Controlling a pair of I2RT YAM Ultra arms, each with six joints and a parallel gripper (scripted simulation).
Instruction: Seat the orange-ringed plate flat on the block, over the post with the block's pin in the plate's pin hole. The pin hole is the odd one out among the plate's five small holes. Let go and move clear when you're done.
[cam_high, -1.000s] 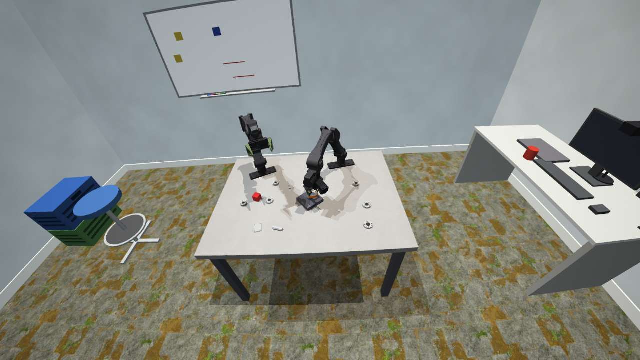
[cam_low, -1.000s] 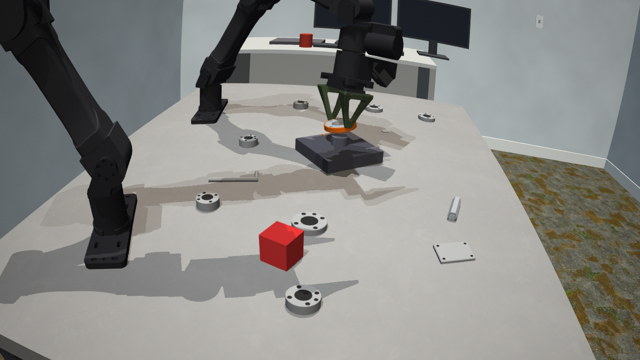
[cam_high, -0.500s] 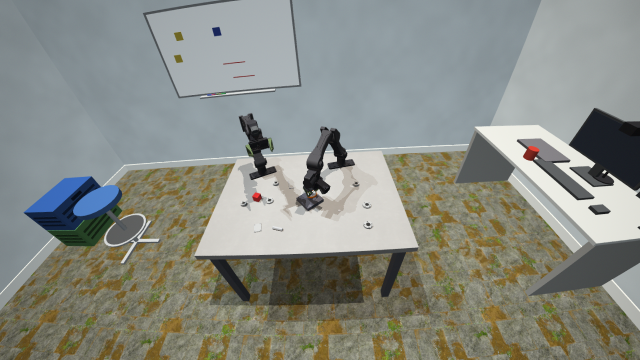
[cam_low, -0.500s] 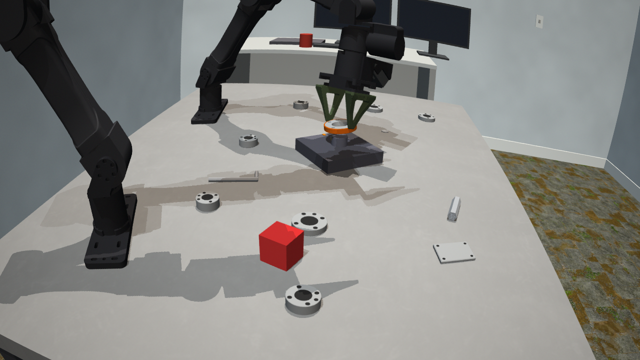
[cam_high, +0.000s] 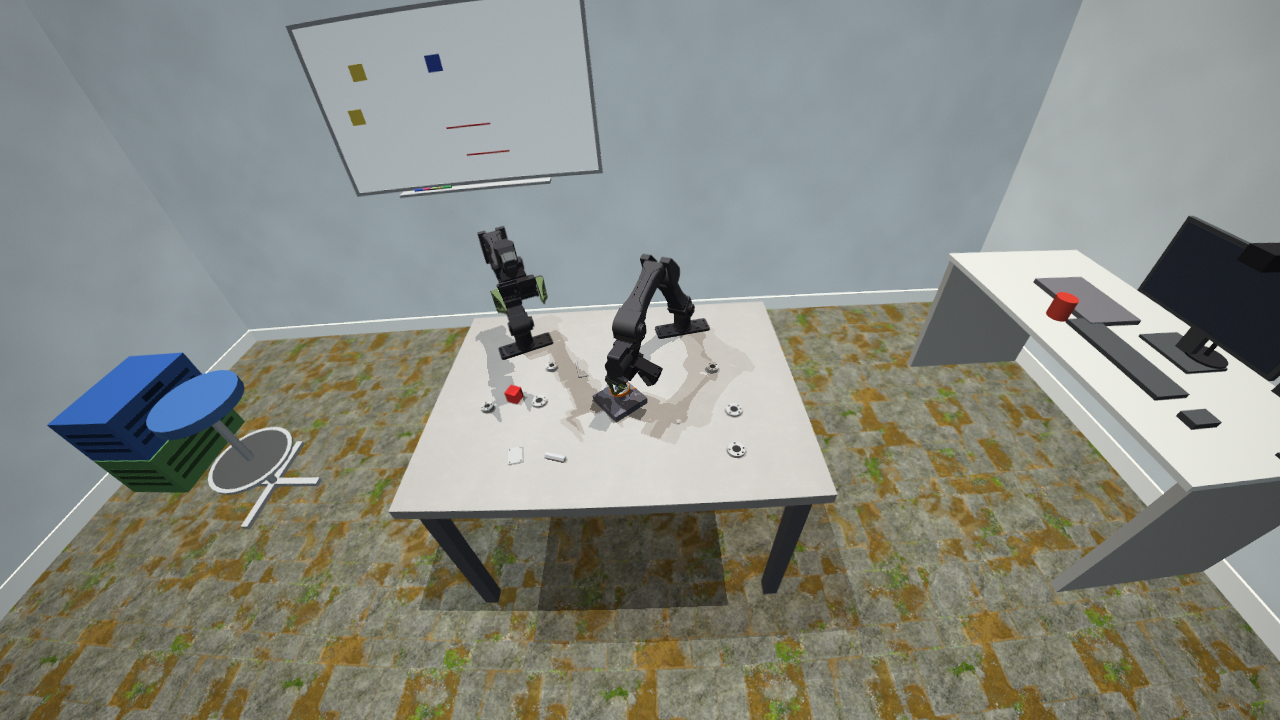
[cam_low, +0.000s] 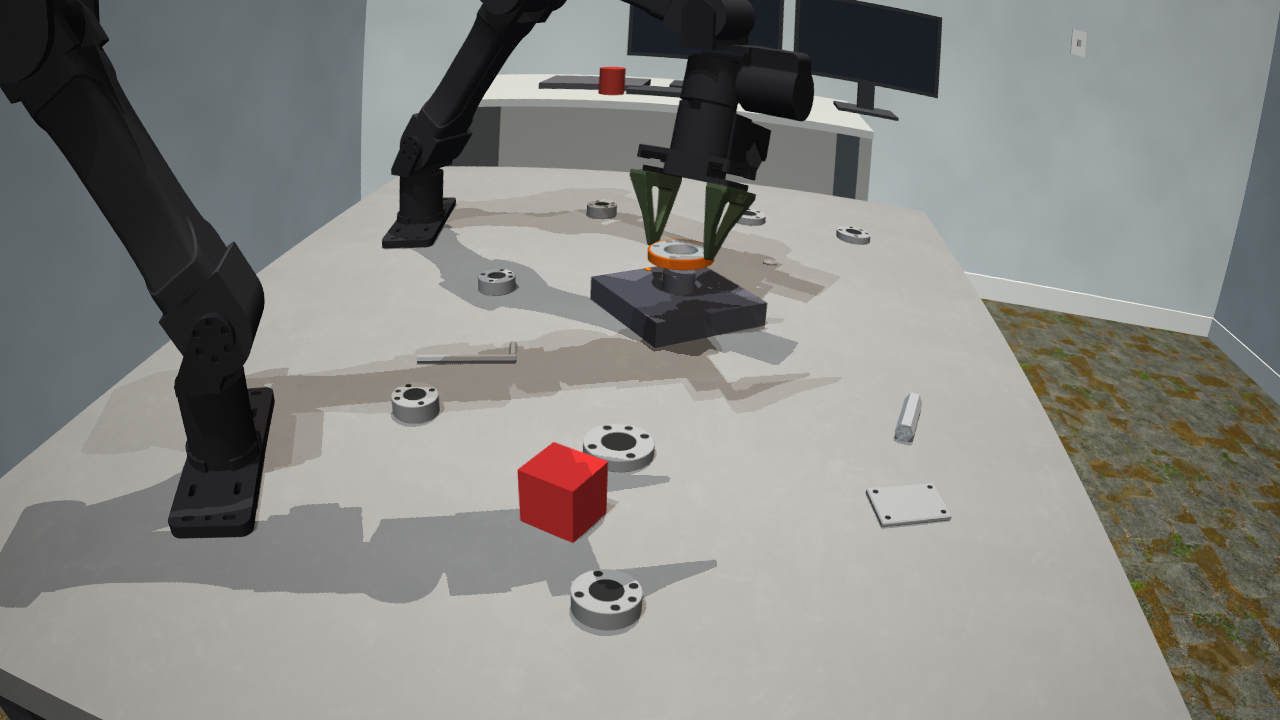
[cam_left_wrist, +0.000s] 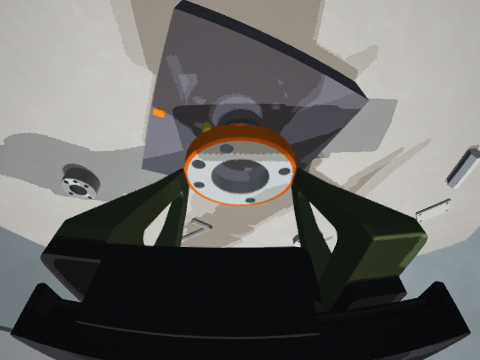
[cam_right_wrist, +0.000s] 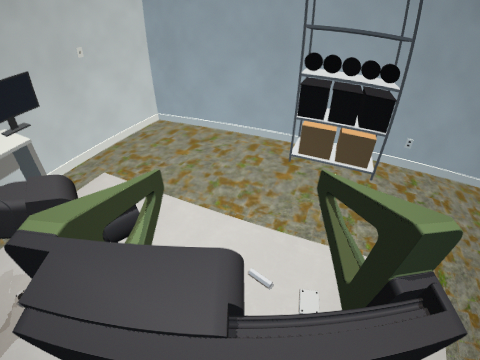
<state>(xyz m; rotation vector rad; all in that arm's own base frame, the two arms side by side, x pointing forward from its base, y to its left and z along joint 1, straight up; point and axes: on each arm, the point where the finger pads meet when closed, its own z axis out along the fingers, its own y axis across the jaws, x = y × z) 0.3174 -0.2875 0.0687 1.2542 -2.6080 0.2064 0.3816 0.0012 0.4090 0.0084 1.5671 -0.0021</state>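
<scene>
Now: the dark block 2 cm behind my left hand, 2 cm to the left of it and 5 cm below it. Also, from my left hand: allen key (16 cm behind, 13 cm to the right, 7 cm below); then hex bar (20 cm ahead, 20 cm to the right, 6 cm below); then red cube (7 cm behind, 35 cm to the right, 5 cm below).
</scene>
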